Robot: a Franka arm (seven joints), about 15 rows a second.
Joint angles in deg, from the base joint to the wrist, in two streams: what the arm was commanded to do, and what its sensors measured. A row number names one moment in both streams.
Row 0, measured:
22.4, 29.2, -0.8, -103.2, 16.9, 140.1, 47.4
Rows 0 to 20, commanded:
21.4, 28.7, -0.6, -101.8, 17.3, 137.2, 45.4
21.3, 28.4, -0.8, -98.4, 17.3, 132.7, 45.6
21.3, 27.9, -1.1, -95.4, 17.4, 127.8, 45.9
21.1, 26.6, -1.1, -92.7, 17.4, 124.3, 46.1
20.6, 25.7, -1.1, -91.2, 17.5, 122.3, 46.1
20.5, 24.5, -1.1, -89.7, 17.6, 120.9, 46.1
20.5, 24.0, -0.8, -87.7, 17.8, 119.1, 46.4
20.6, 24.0, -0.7, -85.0, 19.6, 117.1, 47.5
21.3, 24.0, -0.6, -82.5, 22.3, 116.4, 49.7
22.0, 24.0, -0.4, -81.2, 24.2, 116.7, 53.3
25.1, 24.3, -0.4, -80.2, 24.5, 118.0, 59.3
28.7, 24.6, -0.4, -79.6, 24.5, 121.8, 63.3
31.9, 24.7, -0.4, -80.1, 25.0, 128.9, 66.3
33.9, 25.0, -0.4, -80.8, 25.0, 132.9, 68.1
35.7, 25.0, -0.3, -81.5, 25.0, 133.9, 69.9
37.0, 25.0, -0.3, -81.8, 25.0, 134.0, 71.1
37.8, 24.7, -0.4, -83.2, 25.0, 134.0, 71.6
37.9, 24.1, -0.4, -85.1, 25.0, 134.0, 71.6
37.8, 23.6, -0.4, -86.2, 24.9, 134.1, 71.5
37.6, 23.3, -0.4, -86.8, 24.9, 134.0, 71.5
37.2, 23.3, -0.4, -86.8, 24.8, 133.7, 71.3
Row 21, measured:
38.5, 25.1, -0.6, -84.3, 24.0, 133.5, 72.1
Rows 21 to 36, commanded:
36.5, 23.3, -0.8, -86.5, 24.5, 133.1, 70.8
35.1, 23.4, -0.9, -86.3, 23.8, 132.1, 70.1
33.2, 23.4, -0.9, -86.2, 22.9, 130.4, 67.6
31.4, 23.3, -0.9, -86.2, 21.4, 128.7, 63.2
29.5, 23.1, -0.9, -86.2, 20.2, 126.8, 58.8
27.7, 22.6, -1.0, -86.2, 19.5, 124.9, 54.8
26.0, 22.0, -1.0, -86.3, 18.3, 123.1, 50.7
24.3, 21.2, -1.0, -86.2, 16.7, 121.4, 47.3
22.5, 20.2, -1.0, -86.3, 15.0, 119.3, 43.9
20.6, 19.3, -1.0, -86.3, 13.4, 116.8, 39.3
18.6, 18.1, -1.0, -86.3, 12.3, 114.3, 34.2
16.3, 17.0, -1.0, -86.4, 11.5, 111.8, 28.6
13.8, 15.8, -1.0, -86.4, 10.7, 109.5, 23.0
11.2, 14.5, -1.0, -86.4, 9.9, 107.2, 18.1
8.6, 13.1, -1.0, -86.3, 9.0, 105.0, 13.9
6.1, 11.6, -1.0, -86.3, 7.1, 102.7, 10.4
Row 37, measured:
10.6, 15.4, -2.0, -84.5, 9.8, 106.0, 17.5
